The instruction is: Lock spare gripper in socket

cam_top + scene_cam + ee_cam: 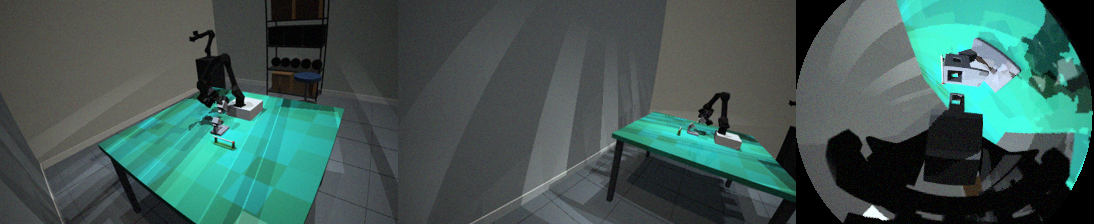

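My gripper tip is now 16 cm short of the olive mount, 14 cm to the right of it and 14 cm above it. Round my gripper tip: spare gripper: 1 cm to the right; grey mount: 7 cm ahead, 11 cm below.
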